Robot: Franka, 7 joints.
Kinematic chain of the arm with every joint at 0, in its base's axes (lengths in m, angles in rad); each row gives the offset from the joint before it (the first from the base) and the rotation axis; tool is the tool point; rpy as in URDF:
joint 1: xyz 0 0 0.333 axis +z
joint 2: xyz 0 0 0 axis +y
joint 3: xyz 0 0 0.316 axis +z
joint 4: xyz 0.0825 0 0 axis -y
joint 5: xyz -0.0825 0 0.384 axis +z
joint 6: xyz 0 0 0 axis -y
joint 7: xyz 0.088 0 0 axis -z
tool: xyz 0 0 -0.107 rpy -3.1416 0 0
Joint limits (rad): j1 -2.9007..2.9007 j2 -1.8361..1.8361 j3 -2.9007..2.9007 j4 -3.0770..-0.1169 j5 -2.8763..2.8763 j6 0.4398..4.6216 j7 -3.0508..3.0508
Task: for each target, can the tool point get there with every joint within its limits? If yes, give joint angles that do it. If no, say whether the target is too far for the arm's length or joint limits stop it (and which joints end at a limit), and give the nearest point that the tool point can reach.
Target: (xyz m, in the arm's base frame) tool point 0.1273 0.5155 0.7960
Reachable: yes | joints 2.3256 0.2923 -1.0792 -1.5227 0.6585 3.9980 1.4837
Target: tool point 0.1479 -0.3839 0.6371
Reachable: yes | joints -0.3612 -0.8206 -0.5854 -2.4091 -2.3480 2.1486 0.0944
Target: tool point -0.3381 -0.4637 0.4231
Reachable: yes | joints 2.3796 -0.2752 1.6457 -2.1823 -0.2005 2.6531 1.3076
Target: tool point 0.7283 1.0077 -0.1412
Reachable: no: too far | nearest point 0.4695 0.6497 0.0273 | short by 0.473 m
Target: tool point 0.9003 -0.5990 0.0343
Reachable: no: too far | nearest point 0.6885 -0.4581 0.1046 | short by 0.264 m
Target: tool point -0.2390 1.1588 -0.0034
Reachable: no: too far | nearest point -0.1667 0.8082 0.0984 | short by 0.372 m
